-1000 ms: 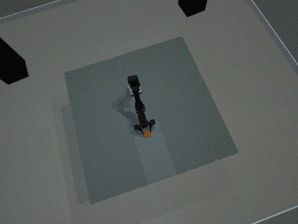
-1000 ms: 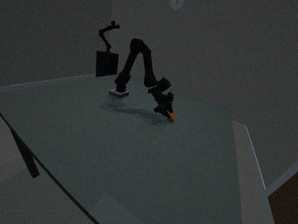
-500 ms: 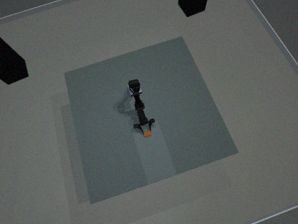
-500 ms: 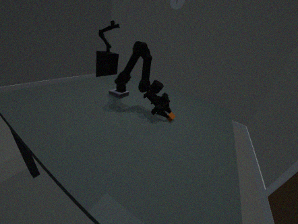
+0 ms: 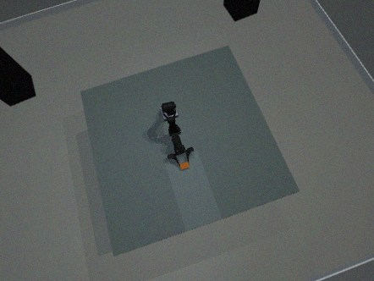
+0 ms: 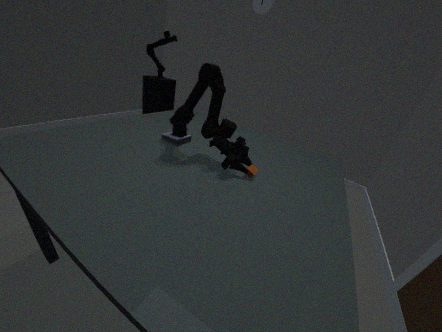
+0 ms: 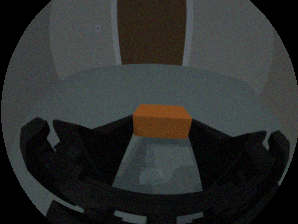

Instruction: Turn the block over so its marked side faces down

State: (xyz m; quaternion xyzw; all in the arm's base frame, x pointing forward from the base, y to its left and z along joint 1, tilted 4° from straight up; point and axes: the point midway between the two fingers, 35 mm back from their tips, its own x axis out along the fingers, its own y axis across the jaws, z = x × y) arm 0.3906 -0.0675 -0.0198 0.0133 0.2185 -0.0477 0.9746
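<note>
Now: gripper tip 1 cm above the orange block.
</note>
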